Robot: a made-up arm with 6 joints.
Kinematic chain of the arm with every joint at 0, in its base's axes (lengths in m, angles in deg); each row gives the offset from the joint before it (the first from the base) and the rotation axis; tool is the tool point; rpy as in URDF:
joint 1: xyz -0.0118 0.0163 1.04 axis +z
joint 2: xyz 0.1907 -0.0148 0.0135 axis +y
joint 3: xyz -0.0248 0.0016 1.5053 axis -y
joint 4: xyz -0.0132 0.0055 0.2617 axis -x
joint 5: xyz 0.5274 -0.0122 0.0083 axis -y
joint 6: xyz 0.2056 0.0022 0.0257 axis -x
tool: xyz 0.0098 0.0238 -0.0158 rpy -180 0 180
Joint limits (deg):
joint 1: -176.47..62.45
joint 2: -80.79..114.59
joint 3: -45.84..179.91
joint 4: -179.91..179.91
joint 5: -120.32..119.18
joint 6: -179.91..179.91
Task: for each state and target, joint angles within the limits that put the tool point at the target. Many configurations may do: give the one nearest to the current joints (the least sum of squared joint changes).
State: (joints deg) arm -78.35 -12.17 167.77 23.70 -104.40 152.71
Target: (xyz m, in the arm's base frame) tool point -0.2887 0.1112 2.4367
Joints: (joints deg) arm -55.78 2.51 179.91 43.92 -111.88 151.52
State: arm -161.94 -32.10 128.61 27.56 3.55 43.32
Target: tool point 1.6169 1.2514 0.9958
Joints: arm -142.53 -80.79 94.09 17.28 20.02 47.77
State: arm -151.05 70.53 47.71 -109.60 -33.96 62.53
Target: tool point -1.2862 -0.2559 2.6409
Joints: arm -173.05 15.73 4.85 -98.56 -36.83 64.89
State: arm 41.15 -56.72 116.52 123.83 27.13 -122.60
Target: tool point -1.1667 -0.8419 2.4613
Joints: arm 41.42 -38.67 105.90 125.10 25.48 -122.37
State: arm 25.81 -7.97 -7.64 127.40 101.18 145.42
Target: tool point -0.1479 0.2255 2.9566
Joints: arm 4.05 -20.00 19.70 105.82 89.36 144.59
